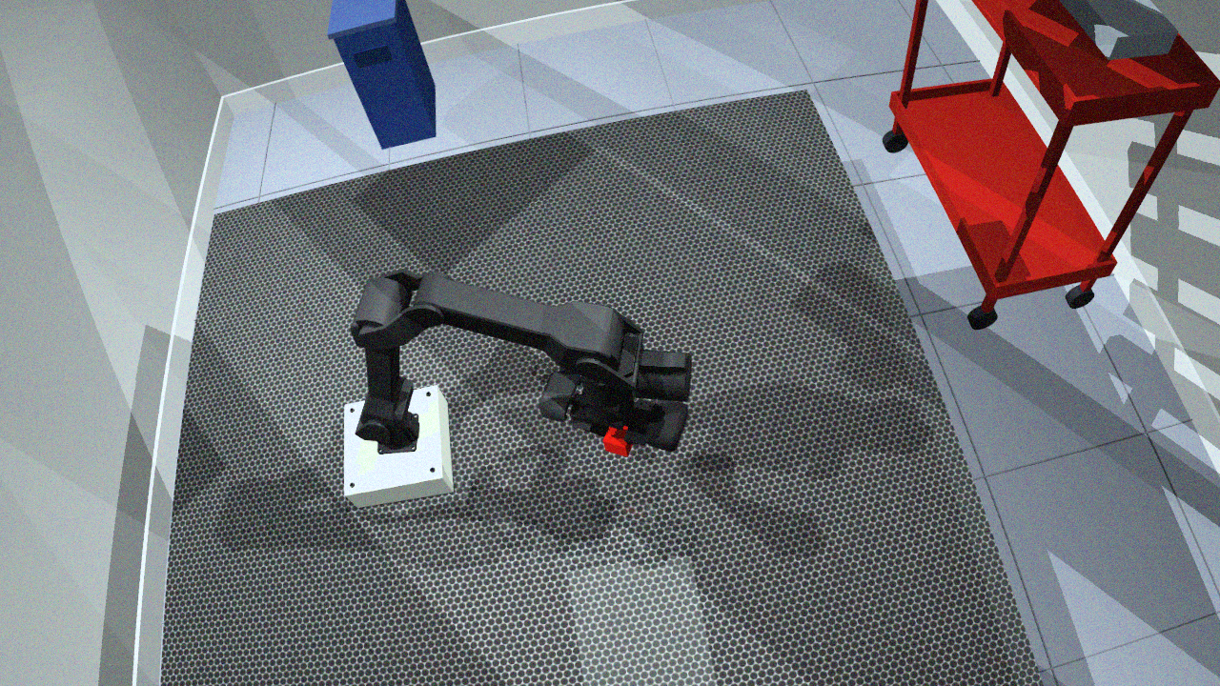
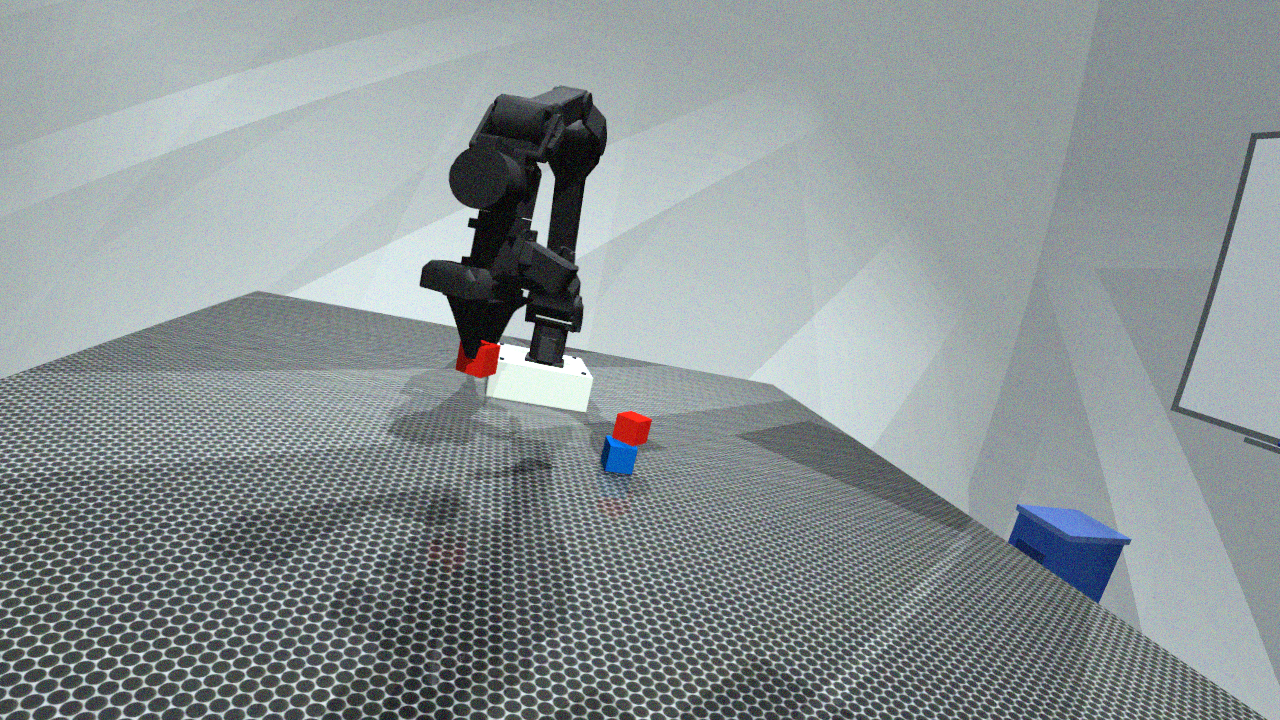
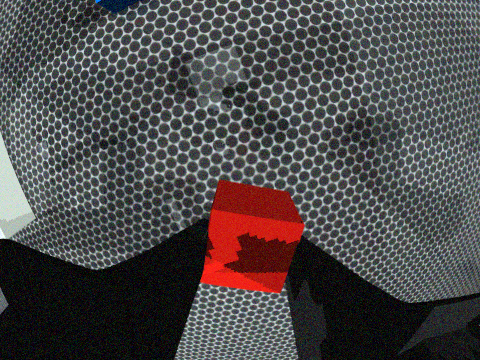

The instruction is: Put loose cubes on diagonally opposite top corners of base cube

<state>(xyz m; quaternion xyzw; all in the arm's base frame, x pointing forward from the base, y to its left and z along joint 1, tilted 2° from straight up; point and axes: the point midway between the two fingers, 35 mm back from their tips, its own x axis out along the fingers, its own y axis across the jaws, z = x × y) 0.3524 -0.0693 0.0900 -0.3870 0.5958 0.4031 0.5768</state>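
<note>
My gripper tip is now 70 mm past the blue base cube, 190 mm to the right of it and 110 mm above it.
</note>
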